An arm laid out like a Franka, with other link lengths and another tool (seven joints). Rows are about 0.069 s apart.
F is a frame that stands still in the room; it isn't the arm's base.
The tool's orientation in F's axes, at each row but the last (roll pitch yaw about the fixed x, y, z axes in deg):
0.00, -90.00, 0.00
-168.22, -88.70, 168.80
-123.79, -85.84, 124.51
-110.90, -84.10, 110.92
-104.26, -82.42, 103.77
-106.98, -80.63, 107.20
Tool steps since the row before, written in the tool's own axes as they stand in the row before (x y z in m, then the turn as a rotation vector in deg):
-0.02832, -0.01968, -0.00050, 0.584, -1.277, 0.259
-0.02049, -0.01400, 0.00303, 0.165, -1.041, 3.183
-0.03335, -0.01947, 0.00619, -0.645, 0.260, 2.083
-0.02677, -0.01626, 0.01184, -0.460, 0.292, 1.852
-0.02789, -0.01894, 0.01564, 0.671, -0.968, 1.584
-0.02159, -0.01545, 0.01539, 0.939, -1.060, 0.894
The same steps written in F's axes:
0.00050, -0.01968, -0.02832, -0.259, -1.277, 0.584
-0.00243, -0.01412, -0.02049, -3.175, -1.073, 0.099
-0.00459, -0.02151, -0.03234, -2.058, 0.192, -0.743
-0.01087, -0.01878, -0.02550, -1.833, 0.243, -0.554
-0.01496, -0.02226, -0.02573, -1.614, -0.864, 0.737
-0.01433, -0.01874, -0.01963, -0.938, -0.908, 1.049

